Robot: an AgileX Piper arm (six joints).
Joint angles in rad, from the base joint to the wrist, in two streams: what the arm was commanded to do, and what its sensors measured. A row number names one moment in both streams.
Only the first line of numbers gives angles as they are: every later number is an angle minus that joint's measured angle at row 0.
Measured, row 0:
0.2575 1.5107 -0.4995 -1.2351 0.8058 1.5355
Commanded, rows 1 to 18:
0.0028 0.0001 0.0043 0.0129 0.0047 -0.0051
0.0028 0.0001 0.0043 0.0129 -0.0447 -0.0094
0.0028 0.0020 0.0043 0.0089 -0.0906 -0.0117
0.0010 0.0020 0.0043 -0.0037 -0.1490 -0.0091
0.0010 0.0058 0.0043 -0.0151 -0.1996 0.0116
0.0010 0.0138 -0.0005 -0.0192 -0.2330 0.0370
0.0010 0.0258 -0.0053 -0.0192 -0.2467 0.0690
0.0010 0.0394 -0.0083 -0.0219 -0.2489 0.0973
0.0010 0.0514 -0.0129 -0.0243 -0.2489 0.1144
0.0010 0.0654 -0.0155 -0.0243 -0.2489 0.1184
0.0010 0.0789 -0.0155 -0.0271 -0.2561 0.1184
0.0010 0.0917 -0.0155 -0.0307 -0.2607 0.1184
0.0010 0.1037 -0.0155 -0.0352 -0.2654 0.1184
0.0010 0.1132 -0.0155 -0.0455 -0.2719 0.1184
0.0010 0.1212 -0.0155 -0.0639 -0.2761 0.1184
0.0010 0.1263 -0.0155 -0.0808 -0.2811 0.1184
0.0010 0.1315 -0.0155 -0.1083 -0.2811 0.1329
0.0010 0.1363 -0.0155 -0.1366 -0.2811 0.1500
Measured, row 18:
0.0000 0.1161 -0.0108 -0.0490 -0.2684 0.1116
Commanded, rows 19 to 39:
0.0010 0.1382 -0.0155 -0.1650 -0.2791 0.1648
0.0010 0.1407 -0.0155 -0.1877 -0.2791 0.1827
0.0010 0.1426 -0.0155 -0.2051 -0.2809 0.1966
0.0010 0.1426 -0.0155 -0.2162 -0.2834 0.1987
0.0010 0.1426 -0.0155 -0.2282 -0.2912 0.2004
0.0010 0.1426 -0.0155 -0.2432 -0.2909 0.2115
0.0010 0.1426 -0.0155 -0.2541 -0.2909 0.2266
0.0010 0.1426 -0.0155 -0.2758 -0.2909 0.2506
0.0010 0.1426 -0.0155 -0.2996 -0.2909 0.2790
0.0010 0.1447 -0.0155 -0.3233 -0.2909 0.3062
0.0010 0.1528 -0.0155 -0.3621 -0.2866 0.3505
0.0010 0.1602 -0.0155 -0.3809 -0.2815 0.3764
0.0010 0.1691 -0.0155 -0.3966 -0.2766 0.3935
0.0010 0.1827 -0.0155 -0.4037 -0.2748 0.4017
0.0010 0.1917 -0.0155 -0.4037 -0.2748 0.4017
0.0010 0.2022 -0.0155 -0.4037 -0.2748 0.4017
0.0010 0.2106 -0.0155 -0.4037 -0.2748 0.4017
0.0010 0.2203 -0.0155 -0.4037 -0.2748 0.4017
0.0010 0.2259 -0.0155 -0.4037 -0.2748 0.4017
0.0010 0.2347 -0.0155 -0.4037 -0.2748 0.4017
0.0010 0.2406 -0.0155 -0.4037 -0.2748 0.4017
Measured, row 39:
0.0000 0.2147 -0.0108 -0.3882 -0.2862 0.3939
